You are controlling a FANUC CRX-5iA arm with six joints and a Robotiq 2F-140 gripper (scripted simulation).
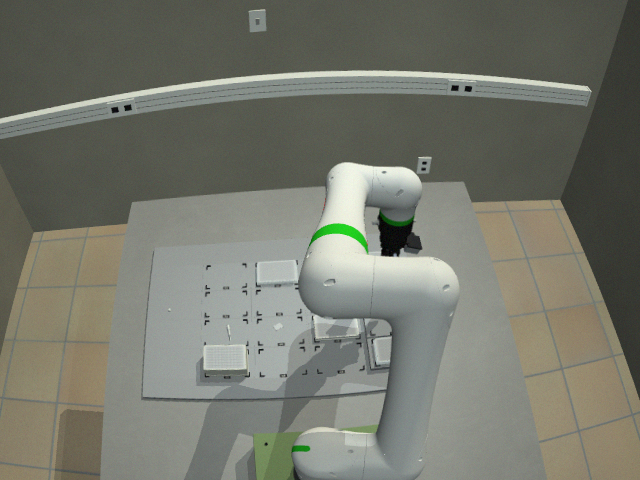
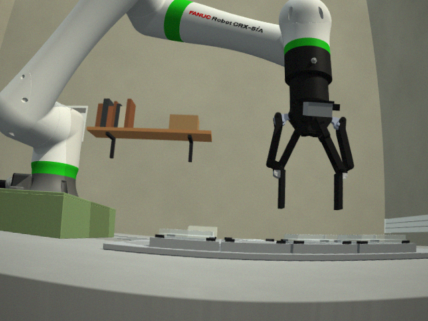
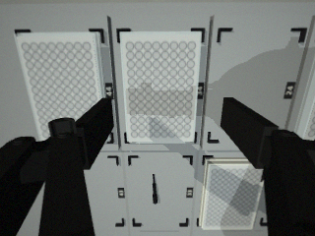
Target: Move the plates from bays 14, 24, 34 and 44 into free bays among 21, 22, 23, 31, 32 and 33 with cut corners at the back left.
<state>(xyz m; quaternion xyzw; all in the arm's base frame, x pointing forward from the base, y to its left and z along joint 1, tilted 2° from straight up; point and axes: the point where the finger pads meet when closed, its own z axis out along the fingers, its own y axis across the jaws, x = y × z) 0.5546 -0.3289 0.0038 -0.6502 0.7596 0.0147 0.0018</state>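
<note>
The sealed 96-well plate lies 8 cm below my hand and 1 cm to the right of it. Round my hand: dark stick 14 cm to the left, 9 cm below, 4 cm ahead; then thin white stick 49 cm to the left, 9 cm below, 3 cm behind; then white scrap 34 cm to the left, 10 cm below, 3 cm behind.
</note>
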